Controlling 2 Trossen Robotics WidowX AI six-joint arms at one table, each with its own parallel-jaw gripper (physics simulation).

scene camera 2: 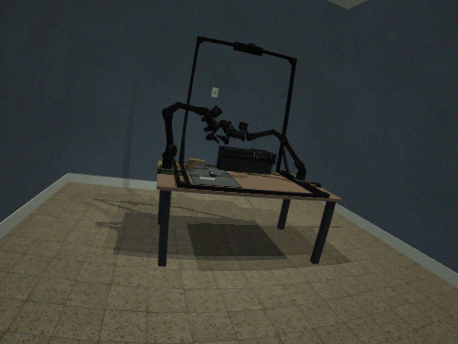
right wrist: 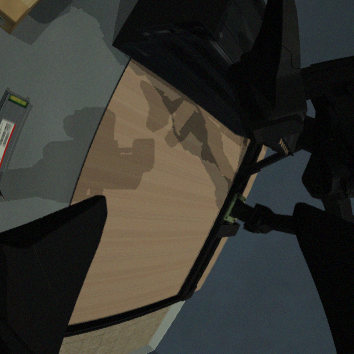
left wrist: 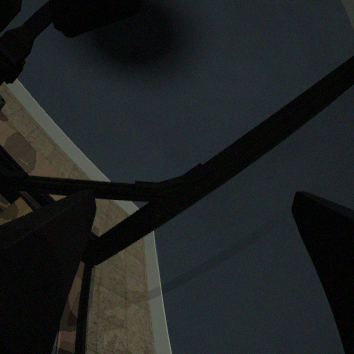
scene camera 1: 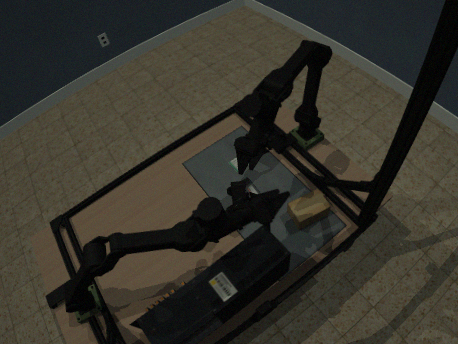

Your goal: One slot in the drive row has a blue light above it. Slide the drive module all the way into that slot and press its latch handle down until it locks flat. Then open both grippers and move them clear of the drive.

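Seen in the pictures: left gripper, fingertip midpoint: [left wrist: 198, 201] [scene camera 1: 283, 191]; right gripper, fingertip midpoint: [scene camera 2: 222, 138] [right wrist: 204, 209] [scene camera 1: 245, 172]; left arm's base, origin of the base link: [scene camera 2: 300, 179] [right wrist: 235, 207] [scene camera 1: 85, 302]; right arm's base, origin of the base link: [scene camera 2: 166, 167] [scene camera 1: 307, 132].
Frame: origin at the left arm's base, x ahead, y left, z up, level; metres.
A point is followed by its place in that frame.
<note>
The drive module [right wrist: 7, 137] {x 0.693, y 0.054, z -0.015 m}, grey with a white and red label and a green-yellow end, lies on the grey mat [scene camera 1: 207, 172] {x 0.599, y 0.251, z -0.024 m} [right wrist: 55, 70] {x 0.675, y -0.046, z -0.024 m}; part of it is cut off in the right wrist view. In scene camera 1 the left arm mostly covers it. The black enclosure [scene camera 1: 250, 270] {x 0.525, y -0.217, z 0.149 m} [scene camera 2: 243, 161] {x 0.446, y -0.147, z 0.059 m} [right wrist: 170, 42] {x 0.616, y -0.122, z 0.087 m} has orange tabs [scene camera 1: 166, 295] {x 0.295, y -0.161, z 0.143 m} along one side. The blue light does not show. My left gripper [scene camera 1: 281, 209] [left wrist: 198, 201] {x 0.691, y -0.123, z 0.273 m} is open and empty above the mat, near one enclosure end. My right gripper [scene camera 1: 246, 170] {x 0.653, y 0.012, z 0.228 m} [right wrist: 204, 209] {x 0.653, y 0.012, z 0.228 m} is open and empty, high over the mat, close to the left arm.
A cardboard-coloured box [scene camera 1: 308, 210] {x 0.799, y -0.115, z 0.036 m} [scene camera 2: 196, 163] {x 0.812, y -0.058, z 0.014 m} [right wrist: 16, 11] {x 0.764, y -0.064, z 0.035 m} stands on the mat. A white card [scene camera 1: 233, 163] {x 0.704, y 0.230, z -0.023 m} [scene camera 2: 207, 178] {x 0.741, y 0.222, z -0.023 m} lies on the mat, partly hidden by the right gripper in scene camera 1. Black frame rails [scene camera 1: 145, 162] {x 0.403, y 0.433, z -0.010 m} edge the table, with a tall post [scene camera 1: 405, 125] {x 0.928, y -0.236, z 0.477 m} at one side.
</note>
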